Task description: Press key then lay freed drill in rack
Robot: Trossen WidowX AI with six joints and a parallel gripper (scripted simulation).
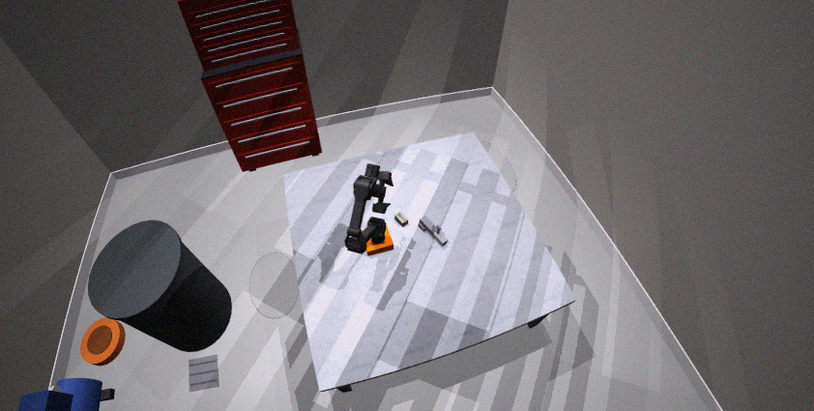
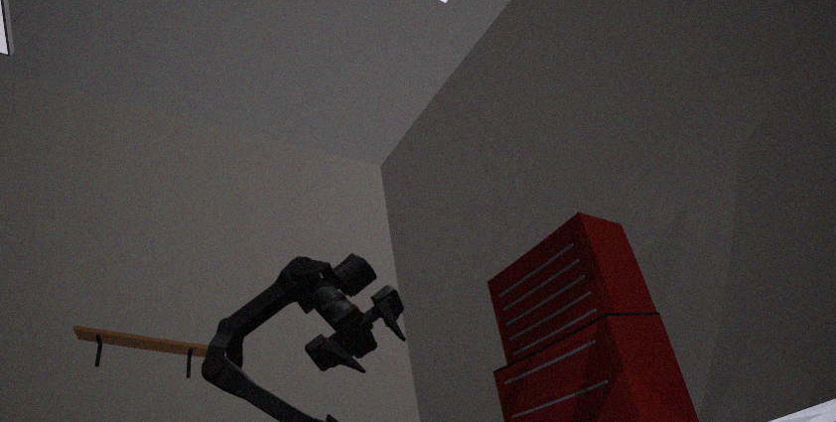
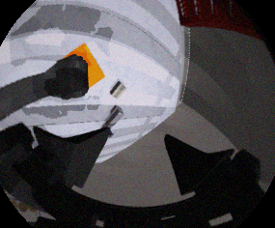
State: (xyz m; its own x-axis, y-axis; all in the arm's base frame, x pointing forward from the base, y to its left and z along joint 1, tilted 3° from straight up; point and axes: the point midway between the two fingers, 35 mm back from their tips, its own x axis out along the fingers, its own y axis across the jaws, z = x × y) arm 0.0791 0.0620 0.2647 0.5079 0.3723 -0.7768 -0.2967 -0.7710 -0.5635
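The dark key lies 22 cm ahead of my gripper tip, 20 cm below it and 10 cm to the right of it. From my gripper tip the other things lie so: long grey fixture (25 cm below, 20 cm ahead, 7 cm to the right); then holder block (27 cm below, 5 cm ahead, 4 cm to the left); then drill (24 cm below, 19 cm ahead, 5 cm to the right).
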